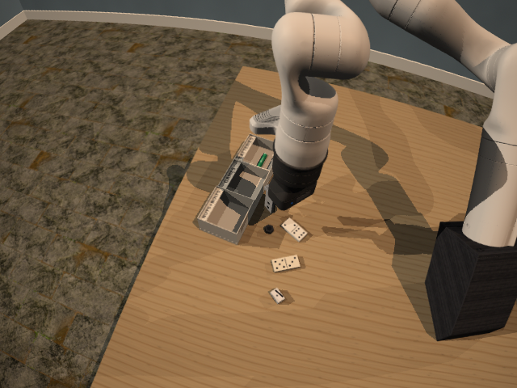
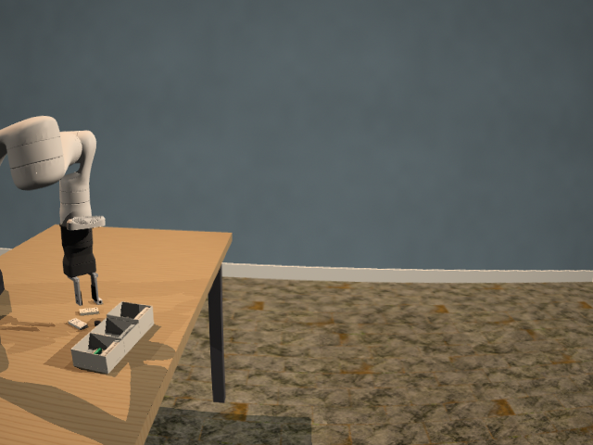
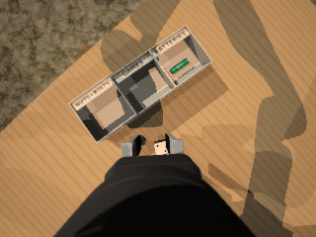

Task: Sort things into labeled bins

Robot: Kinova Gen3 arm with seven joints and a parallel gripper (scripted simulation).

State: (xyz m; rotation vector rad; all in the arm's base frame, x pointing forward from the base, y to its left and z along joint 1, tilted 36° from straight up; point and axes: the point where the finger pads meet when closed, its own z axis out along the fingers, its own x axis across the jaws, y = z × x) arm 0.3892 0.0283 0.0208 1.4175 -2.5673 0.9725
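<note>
Now: the grey bin row 90 mm ahead of my hand, 60 mm below it and 50 mm to the right of it. Round my hand: green battery: 130 mm to the right, 80 mm ahead, 70 mm below; black nut: 80 mm below, 30 mm to the left, 10 mm ahead.
</note>
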